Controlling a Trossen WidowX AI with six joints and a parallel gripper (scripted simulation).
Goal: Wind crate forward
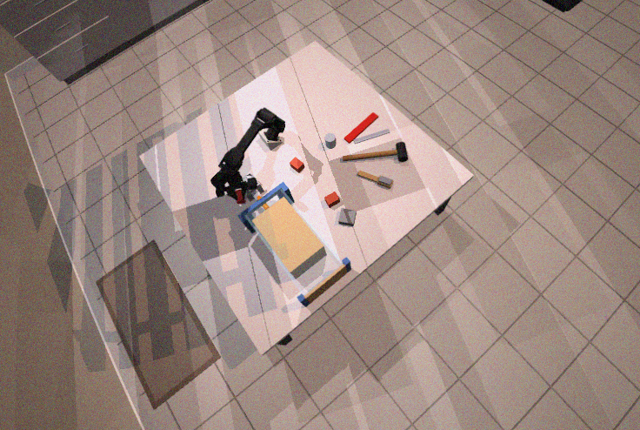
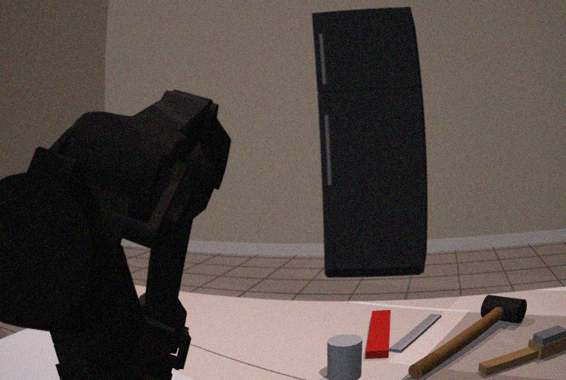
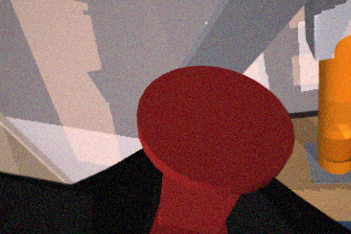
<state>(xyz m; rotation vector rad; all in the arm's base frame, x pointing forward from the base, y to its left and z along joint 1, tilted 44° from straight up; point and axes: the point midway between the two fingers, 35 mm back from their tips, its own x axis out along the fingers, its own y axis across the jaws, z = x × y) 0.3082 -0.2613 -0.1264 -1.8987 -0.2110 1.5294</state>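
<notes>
Right now the winch handle is 40 mm behind my gripper tip, 30 mm to the left of it and 30 mm below it. Also, from my gripper tip: clear-panelled cubby (300 mm ahead, 120 mm to the left, 20 mm below); then grey hand winch (110 mm behind, 50 mm to the left, 100 mm below); then red knob (10 mm behind).
</notes>
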